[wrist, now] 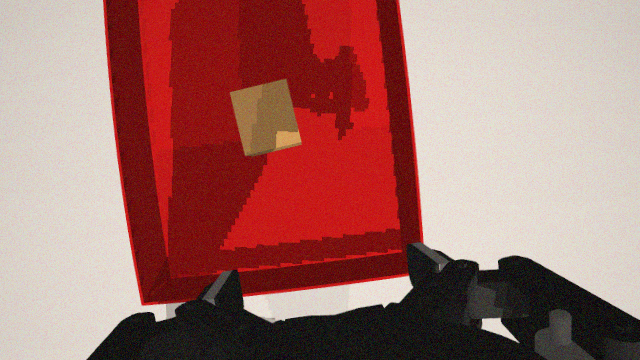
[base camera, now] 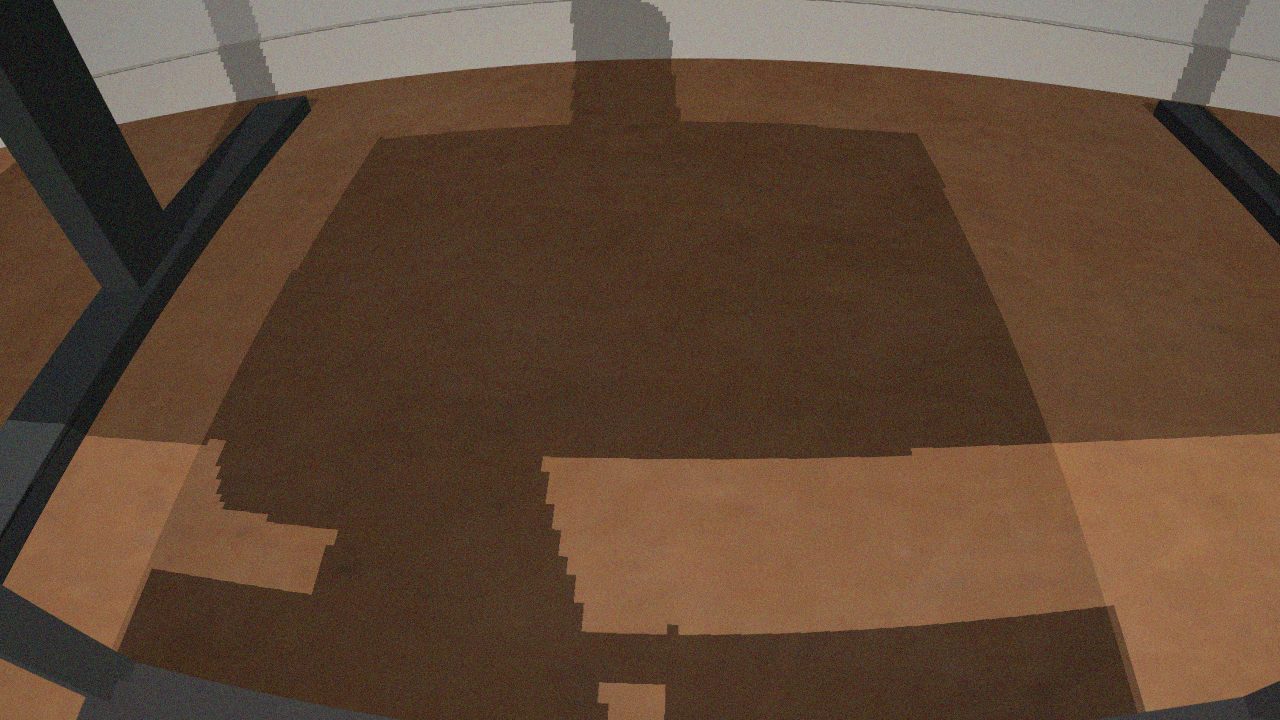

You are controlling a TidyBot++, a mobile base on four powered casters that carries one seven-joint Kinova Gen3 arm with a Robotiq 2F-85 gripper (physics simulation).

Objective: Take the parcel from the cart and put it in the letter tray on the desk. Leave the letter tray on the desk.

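Places are measured from the arm's base along level axes (x left, y back, z up), in millimetres.
Pixels of known places: gripper, fingertip midpoint: (wrist: 325,276).
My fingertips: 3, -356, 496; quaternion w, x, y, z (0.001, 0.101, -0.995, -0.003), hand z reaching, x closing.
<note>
For each thing: its top centre in the pictures, then the offset to it from my fingertips, as dx, dy, dz. Level surfaces: height alone.
- parcel, middle of its top: (wrist: 265,116) +49, -92, -120
- red letter tray, middle of its top: (wrist: 259,94) +54, -109, -109
- pale surface, its level: dz -172
- brown floor, its level: dz -892
The parcel (wrist: 265,117), a small tan box, lies inside the red letter tray (wrist: 335,200) in the wrist view, slightly turned against its walls and apart from them. The tray stands on a pale surface (wrist: 525,125), which looks like the desk top; its far end is cut off by the top of the view. My gripper (wrist: 325,276) is open and empty, above the near end wall of the tray, with the parcel beyond the fingertips. The cart does not show in either view.
In the base camera view, a dark metal frame (base camera: 210,192) with a slanting post (base camera: 80,116) stands at the left. Another dark bar (base camera: 1226,161) is at the right. A pale wall (base camera: 447,53) runs behind the brown floor (base camera: 805,537).
</note>
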